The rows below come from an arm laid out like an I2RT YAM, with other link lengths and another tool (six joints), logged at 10 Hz.
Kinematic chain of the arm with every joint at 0, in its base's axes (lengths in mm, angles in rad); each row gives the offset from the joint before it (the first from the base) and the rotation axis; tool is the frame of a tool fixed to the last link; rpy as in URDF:
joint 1: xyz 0 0 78.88 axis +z
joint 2: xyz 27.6 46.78 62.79 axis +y
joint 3: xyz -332.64 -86.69 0 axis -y
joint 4: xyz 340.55 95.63 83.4 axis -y
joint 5: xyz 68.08 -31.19 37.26 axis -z
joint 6: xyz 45.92 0 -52.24 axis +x
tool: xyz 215 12 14 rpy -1.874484 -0.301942 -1.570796
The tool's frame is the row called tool.
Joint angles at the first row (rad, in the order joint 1, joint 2, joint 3, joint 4, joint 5, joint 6):
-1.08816 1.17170 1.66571 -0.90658 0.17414 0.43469
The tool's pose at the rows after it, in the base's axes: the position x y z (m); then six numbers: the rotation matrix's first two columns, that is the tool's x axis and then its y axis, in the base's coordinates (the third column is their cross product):
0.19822 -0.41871 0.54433 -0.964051 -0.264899 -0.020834 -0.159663 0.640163 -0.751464
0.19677 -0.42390 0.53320 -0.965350 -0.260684 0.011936 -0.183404 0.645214 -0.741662
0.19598 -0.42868 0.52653 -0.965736 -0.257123 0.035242 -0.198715 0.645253 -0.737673
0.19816 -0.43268 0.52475 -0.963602 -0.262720 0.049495 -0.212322 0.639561 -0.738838
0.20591 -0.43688 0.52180 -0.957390 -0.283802 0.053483 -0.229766 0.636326 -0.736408
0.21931 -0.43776 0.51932 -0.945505 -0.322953 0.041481 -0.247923 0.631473 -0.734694
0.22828 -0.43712 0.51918 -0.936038 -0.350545 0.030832 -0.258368 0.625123 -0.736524
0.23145 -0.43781 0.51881 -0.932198 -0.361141 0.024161 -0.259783 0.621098 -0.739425
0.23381 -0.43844 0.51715 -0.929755 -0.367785 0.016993 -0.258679 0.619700 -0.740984
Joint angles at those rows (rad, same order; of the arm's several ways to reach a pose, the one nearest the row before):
-1.08815 1.17248 1.63901 -0.89093 0.18750 0.40875
-1.08816 1.17627 1.61763 -0.88253 0.20352 0.38395
-1.08817 1.17970 1.60162 -0.86958 0.21610 0.36564
-1.08817 1.18542 1.59588 -0.85545 0.21686 0.34962
-1.08816 1.19841 1.59592 -0.84403 0.19856 0.33703
-1.08625 1.20910 1.59593 -0.83334 0.15812 0.33131
-1.08551 1.21290 1.59476 -0.82418 0.12797 0.32825
-1.08891 1.21254 1.58868 -0.81350 0.11197 0.32750
-1.09121 1.21099 1.57949 -0.80320 0.10052 0.32979

